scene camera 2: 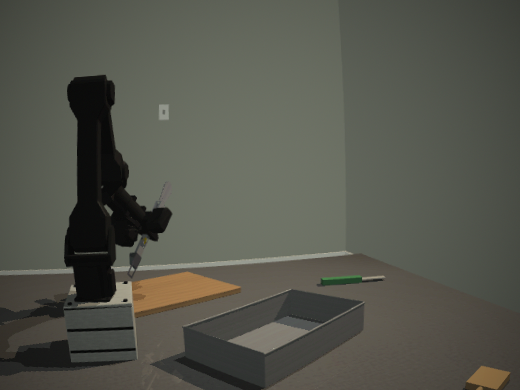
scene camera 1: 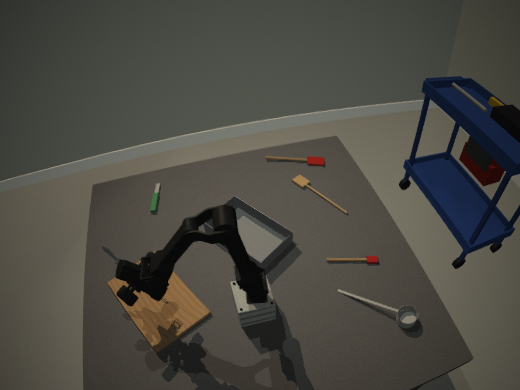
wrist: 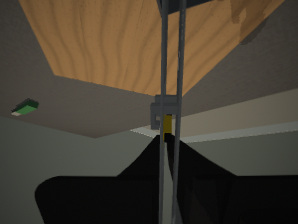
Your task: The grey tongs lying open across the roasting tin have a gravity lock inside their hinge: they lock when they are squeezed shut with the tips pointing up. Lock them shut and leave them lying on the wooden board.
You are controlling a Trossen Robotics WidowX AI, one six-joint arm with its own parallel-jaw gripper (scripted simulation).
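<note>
Scene camera 1: a wooden board (scene camera 1: 161, 323), a grey roasting tin (scene camera 1: 264, 239). Scene camera 2: the gripper (scene camera 2: 156, 239), the grey roasting tin (scene camera 2: 277, 335). Wrist view: the gripper (wrist: 164, 140), the wooden board (wrist: 122, 51).
</note>
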